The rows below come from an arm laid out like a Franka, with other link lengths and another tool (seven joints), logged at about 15 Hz.
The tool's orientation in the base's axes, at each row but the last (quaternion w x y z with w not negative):
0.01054, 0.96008, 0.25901, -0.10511
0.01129, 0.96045, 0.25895, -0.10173
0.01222, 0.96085, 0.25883, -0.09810
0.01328, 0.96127, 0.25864, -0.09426
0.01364, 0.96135, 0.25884, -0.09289
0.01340, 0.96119, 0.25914, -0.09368
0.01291, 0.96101, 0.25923, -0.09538
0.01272, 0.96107, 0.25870, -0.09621
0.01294, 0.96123, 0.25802, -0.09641
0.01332, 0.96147, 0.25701, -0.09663
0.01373, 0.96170, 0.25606, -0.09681
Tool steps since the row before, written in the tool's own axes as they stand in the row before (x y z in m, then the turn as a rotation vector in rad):
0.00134, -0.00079, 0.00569, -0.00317, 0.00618, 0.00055
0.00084, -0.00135, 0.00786, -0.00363, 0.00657, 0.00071
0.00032, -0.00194, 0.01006, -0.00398, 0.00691, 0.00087
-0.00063, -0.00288, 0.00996, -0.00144, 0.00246, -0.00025
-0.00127, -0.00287, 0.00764, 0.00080, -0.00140, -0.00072
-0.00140, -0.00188, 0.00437, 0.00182, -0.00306, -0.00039
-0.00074, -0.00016, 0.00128, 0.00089, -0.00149, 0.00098
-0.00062, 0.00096, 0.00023, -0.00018, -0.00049, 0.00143
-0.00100, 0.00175, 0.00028, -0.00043, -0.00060, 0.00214
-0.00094, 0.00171, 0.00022, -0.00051, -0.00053, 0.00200
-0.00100, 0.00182, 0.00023, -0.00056, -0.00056, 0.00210
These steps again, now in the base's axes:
-0.00038, 0.00092, -0.00581, 0.00030, -0.00696, -0.00009
-0.00145, 0.00100, -0.00782, 0.00008, -0.00754, -0.00017
-0.00253, 0.00109, -0.00987, -0.00008, -0.00802, -0.00027
-0.00371, 0.00144, -0.00959, 0.00005, -0.00282, 0.00046
-0.00382, 0.00129, -0.00721, 0.00010, 0.00166, 0.00059
-0.00289, 0.00061, -0.00399, 0.00008, 0.00358, 0.00011
-0.00093, -0.00032, -0.00111, -0.00016, 0.00166, -0.00109
-0.00009, -0.00116, -0.00013, -0.00065, 0.00023, -0.00136
-0.00003, -0.00203, -0.00013, -0.00105, 0.00015, -0.00200
0.00001, -0.00196, -0.00008, -0.00105, 0.00006, -0.00185
0.00001, -0.00209, -0.00007, -0.00113, 0.00005, -0.00194

